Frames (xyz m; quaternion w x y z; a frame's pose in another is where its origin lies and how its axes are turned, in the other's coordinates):
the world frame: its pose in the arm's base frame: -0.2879 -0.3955 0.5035 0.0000 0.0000 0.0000 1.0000
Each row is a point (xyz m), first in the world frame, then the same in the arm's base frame.
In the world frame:
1: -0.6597 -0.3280 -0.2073
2: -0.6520 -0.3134 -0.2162
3: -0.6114 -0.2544 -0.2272
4: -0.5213 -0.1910 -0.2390
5: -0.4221 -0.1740 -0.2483
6: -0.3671 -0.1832 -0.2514
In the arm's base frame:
1: 0.3718 -0.0675 0.2962
2: 0.3641 -0.0821 0.2873
3: 0.3235 -0.1411 0.2763
4: 0.2334 -0.2045 0.2645
5: 0.1342 -0.2215 0.2552
6: 0.0792 -0.2123 0.2521

